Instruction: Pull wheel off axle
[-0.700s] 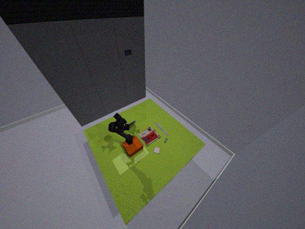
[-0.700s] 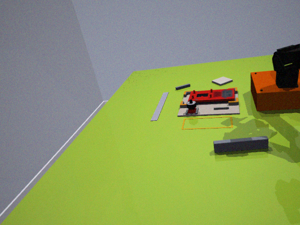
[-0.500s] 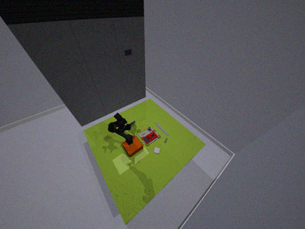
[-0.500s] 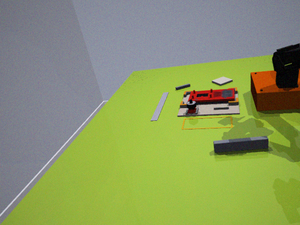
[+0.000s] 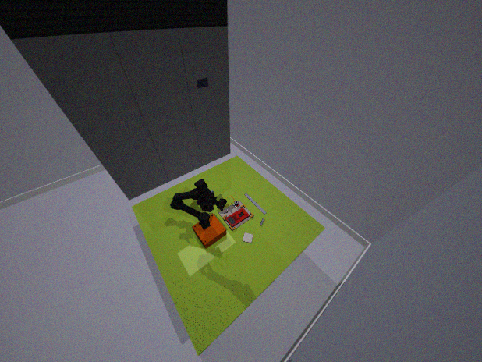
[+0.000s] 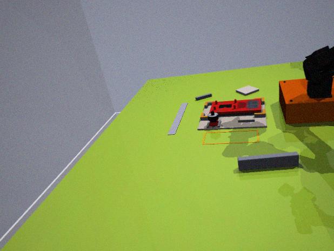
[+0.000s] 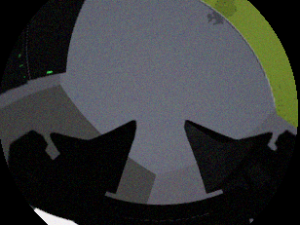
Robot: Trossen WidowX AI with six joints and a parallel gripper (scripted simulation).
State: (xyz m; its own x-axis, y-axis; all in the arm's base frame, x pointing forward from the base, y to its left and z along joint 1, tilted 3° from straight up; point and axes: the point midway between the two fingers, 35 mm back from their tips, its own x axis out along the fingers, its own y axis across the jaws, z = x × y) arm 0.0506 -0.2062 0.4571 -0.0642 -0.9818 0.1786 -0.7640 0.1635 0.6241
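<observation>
The dark wheel is 510 mm below my gripper tip, 320 mm ahead of it and 290 mm to the left of it. From my gripper tip the other things lie so: grey board (540 mm below, 270 mm ahead, 190 mm to the left); upright axle (520 mm below, 320 mm ahead, 290 mm to the left); white tile (550 mm below, 220 mm ahead, 50 mm to the right).
</observation>
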